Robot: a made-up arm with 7 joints. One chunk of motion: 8 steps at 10 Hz.
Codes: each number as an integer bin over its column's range. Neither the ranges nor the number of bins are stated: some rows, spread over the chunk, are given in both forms.
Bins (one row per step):
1: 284 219 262 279 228 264 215
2: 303 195 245 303 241 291 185
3: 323 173 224 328 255 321 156
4: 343 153 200 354 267 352 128
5: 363 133 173 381 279 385 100
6: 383 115 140 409 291 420 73
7: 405 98 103 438 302 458 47
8: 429 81 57 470 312 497 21
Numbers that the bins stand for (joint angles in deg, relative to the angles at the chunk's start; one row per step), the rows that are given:
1: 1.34 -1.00 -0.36 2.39 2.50 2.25 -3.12
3: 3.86 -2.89 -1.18 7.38 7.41 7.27 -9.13
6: 7.73 -5.27 -2.99 15.62 13.96 15.99 -17.57
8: 10.70 -6.67 -4.77 21.83 17.78 22.77 -22.86
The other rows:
2: 2.57 -1.99 -0.73 4.83 4.86 4.63 -6.17
4: 5.15 -3.71 -1.69 10.02 9.59 10.00 -11.97
5: 6.44 -4.53 -2.28 12.77 11.78 12.90 -14.82
7: 9.15 -5.97 -3.78 18.57 15.96 19.33 -20.22

